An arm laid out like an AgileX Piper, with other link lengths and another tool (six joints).
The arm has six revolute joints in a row. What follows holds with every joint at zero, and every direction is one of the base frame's.
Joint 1 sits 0.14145 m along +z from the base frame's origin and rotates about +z.
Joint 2 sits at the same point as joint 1 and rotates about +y.
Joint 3 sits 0.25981 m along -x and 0.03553 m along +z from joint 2 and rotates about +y.
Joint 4 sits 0.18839 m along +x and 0.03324 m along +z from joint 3 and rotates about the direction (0.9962, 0, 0.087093).
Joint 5 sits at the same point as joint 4 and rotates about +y.
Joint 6 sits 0.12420 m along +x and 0.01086 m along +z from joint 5 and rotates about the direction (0.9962, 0, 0.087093).
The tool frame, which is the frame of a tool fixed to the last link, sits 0.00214 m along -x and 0.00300 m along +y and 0.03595 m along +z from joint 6; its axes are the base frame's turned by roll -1.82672, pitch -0.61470 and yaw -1.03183 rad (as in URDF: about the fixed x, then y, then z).
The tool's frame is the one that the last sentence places.
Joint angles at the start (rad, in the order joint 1, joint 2, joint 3, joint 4, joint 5, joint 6): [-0.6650 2.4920 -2.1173 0.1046 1.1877 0.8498]
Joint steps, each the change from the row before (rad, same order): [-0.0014 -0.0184 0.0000 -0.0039 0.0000 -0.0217]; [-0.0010 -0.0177 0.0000 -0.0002 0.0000 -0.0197]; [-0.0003 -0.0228 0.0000 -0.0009 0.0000 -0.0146]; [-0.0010 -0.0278 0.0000 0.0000 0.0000 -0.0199]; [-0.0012 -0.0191 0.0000 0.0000 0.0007 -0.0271]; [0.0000 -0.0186 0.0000 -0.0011 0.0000 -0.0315]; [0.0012 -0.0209 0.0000 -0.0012 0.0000 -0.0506]
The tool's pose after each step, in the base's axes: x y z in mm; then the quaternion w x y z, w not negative. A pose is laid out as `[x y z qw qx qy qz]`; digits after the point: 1 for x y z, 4 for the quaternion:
[348.7 -291.6 116.2 0.2940 -0.3370 0.8925 0.0586]
[349.4 -292.1 124.4 0.2971 -0.3478 0.8877 0.0527]
[349.9 -292.3 134.9 0.3013 -0.3571 0.8830 0.0442]
[350.3 -292.6 147.7 0.3065 -0.3688 0.8769 0.0339]
[350.7 -292.6 156.6 0.3086 -0.3827 0.8703 0.0279]
[351.4 -292.2 165.3 0.3097 -0.3992 0.8627 0.0219]
[352.9 -291.0 175.2 0.3091 -0.4250 0.8507 0.0162]

